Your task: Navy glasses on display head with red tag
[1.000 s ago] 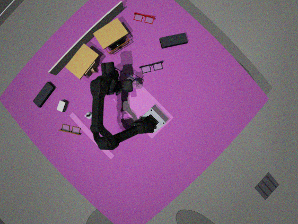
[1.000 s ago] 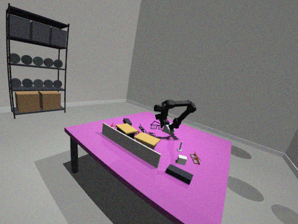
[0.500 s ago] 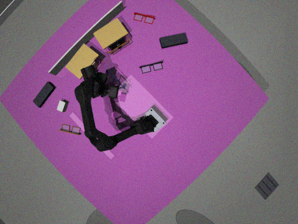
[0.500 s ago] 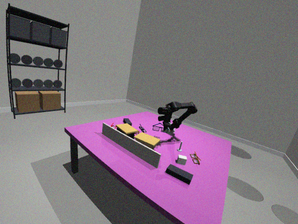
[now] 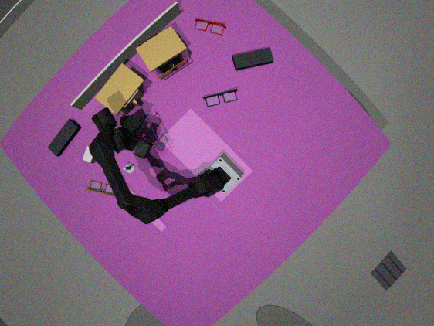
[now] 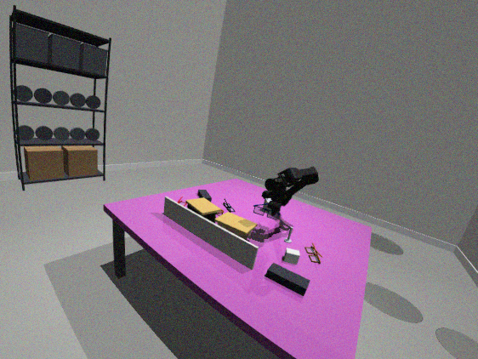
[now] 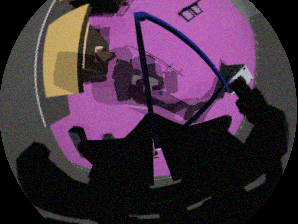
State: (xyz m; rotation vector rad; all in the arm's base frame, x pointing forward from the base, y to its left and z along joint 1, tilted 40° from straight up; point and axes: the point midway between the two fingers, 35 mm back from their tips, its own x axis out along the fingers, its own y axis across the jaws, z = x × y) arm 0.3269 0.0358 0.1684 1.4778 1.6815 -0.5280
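Now: gripper tip 50 mm past the small grey stand, 110 mm to the right of it and 100 mm above it. The rest, counted from my gripper tip: tan display head 160 mm ahead, 100 mm to the right, 70 mm below; then white cube 110 mm ahead, 180 mm to the left, 100 mm below; then white board 300 mm ahead, 210 mm to the right, 70 mm below.
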